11 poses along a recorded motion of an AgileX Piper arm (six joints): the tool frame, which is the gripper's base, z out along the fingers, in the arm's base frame.
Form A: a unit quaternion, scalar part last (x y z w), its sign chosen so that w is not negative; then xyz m.
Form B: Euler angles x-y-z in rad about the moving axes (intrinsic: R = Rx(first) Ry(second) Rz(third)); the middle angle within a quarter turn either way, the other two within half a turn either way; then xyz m. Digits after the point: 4 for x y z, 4 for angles.
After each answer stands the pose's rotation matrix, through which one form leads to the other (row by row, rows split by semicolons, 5 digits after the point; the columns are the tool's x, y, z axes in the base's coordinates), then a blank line. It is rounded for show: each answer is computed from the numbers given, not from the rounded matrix.
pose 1, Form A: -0.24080, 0.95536, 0.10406, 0.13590, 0.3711, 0.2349, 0.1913
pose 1, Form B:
-2.8679, 0.2111, 2.6186, 0.3711, 0.2349, 0.1913
-0.84709 -0.48839 0.20955; -0.43182 0.86237 0.26428; -0.30978 0.13338 -0.94141

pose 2, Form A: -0.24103, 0.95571, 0.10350, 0.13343, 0.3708, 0.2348, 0.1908
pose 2, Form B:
-2.8704, 0.2066, 2.6192, 0.3708, 0.2348, 0.1908
-0.84820 -0.48833 0.20515; -0.43309 0.86238 0.26216; -0.30494 0.13351 -0.94297

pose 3, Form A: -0.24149, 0.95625, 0.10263, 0.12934, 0.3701, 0.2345, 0.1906
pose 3, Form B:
-2.8745, 0.1991, 2.6200, 0.3701, 0.2345, 0.1906
-0.84991 -0.48840 0.19780; -0.43530 0.86230 0.25875; -0.29693 0.13381 -0.94548

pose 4, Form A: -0.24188, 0.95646, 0.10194, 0.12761, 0.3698, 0.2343, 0.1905
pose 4, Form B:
-2.8768, 0.1960, 2.6200, 0.3698, 0.2343, 0.1905
-0.85042 -0.48872 0.19479; -0.43668 0.86220 0.25674; -0.29342 0.13327 -0.94665

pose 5, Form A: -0.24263, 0.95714, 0.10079, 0.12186, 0.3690, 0.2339, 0.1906
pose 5, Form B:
-2.8822, 0.1854, 2.6208, 0.3690, 0.2339, 0.1906
-0.85256 -0.48903 0.18437; -0.43990 0.86194 0.25208; -0.28218 0.13381 -0.94998

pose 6, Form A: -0.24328, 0.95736, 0.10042, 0.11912, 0.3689, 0.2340, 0.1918
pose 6, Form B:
-2.8844, 0.1802, 2.6205, 0.3689, 0.2340, 0.1918
-0.85325 -0.48974 0.17922; -0.44189 0.86146 0.25024; -0.27694 0.13432 -0.95145

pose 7, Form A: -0.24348, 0.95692, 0.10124, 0.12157, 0.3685, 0.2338, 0.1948
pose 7, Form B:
-2.8813, 0.1844, 2.6191, 0.3685, 0.2338, 0.1948
-0.85188 -0.49059 0.18336; -0.44136 0.86094 0.25296; -0.28196 0.13456 -0.94994

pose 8, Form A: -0.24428, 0.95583, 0.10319, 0.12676, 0.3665, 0.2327, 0.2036
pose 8, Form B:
-2.8743, 0.1931, 2.6151, 0.3665, 0.2327, 0.2036
-0.84852 -0.49314 0.19191; -0.44082 0.85936 0.25919; -0.29274 0.13533 -0.94657

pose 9, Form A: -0.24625, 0.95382, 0.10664, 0.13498, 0.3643, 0.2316, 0.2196
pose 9, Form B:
-2.8622, 0.2064, 2.6072, 0.3643, 0.2316, 0.2196
-0.84228 -0.49854 0.20497; -0.44097 0.85598 0.26991; -0.31001 0.13695 -0.94082

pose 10, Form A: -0.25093, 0.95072, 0.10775, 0.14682, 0.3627, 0.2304, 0.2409
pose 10, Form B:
-2.8516, 0.2270, 2.5922, 0.3627, 0.2304, 0.2409
-0.83096 -0.50877 0.22509; -0.44549 0.85085 0.27856; -0.33324 0.13120 -0.93367

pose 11, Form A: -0.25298, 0.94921, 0.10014, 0.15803, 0.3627, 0.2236, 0.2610
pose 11, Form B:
-2.8590, 0.2520, 2.5846, 0.3627, 0.2236, 0.2610
-0.82206 -0.51191 0.24934; -0.44861 0.85195 0.27006; -0.35067 0.11015 -0.93000

